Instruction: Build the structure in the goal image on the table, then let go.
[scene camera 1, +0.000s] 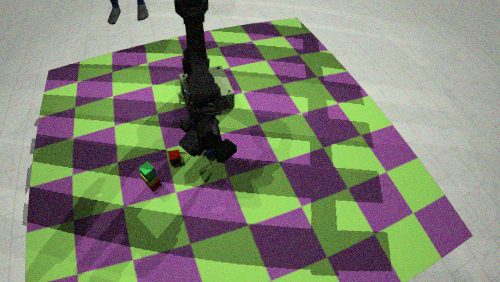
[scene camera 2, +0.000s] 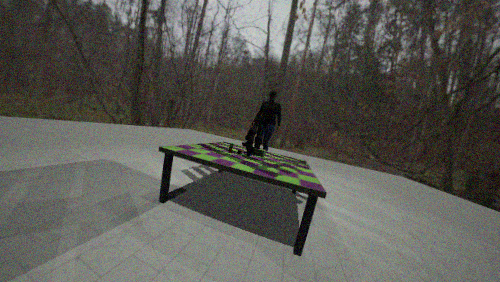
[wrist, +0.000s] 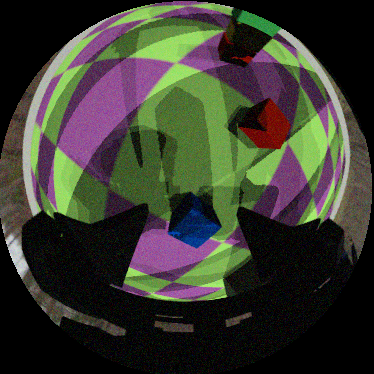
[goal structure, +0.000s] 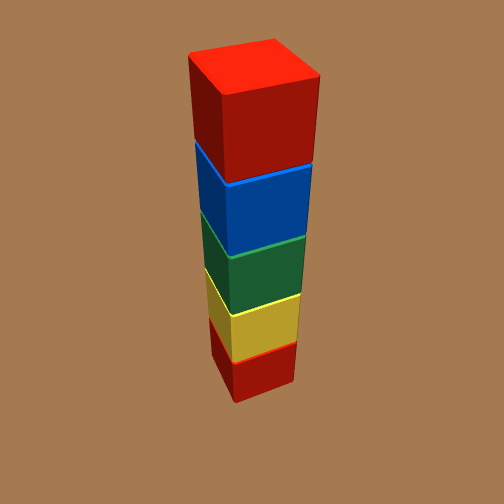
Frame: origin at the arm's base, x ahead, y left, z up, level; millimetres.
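Seen in the pictures: gripper, fingertip midpoint: (scene camera 1: 209, 152) (scene camera 2: 248, 154) (wrist: 194, 210); arm's base at its link origin: (scene camera 2: 257, 148).
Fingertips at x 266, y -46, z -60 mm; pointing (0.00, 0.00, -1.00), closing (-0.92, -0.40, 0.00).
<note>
Offsets run from my fingertips to a thing's top centre.
A stack stands on the table, with a green block {42 mm ahead, 189 mm right, 86 mm up} (scene camera 1: 147, 169) (wrist: 259, 23) on top, a thin band of yellow block (scene camera 1: 149, 178) in the middle and a red block {41 mm ahead, 190 mm right, 20 mm up} (scene camera 1: 154, 185) at the bottom. A separate red cube {20 mm back, 105 mm right, 21 mm up} (scene camera 1: 174, 155) (wrist: 274, 131) lies on the table between the stack and the gripper. A blue cube {3 mm back, 8 mm left, 21 mm up} (scene camera 1: 210, 151) (wrist: 194, 229) lies on the table, partly hidden by the gripper in scene camera 1. My gripper (scene camera 1: 207, 148) (wrist: 194, 210) is open, low over the blue cube, with one finger on each side of it in the wrist view and nothing gripped.
The table (scene camera 1: 275, 200) (scene camera 2: 240, 171) has a green and purple checkered top crossed by shadows. The arm's grey base box (scene camera 1: 222, 82) stands behind the gripper. A person (scene camera 2: 271, 115) stands behind the table. Blocks are too small and dark to tell apart in scene camera 2.
</note>
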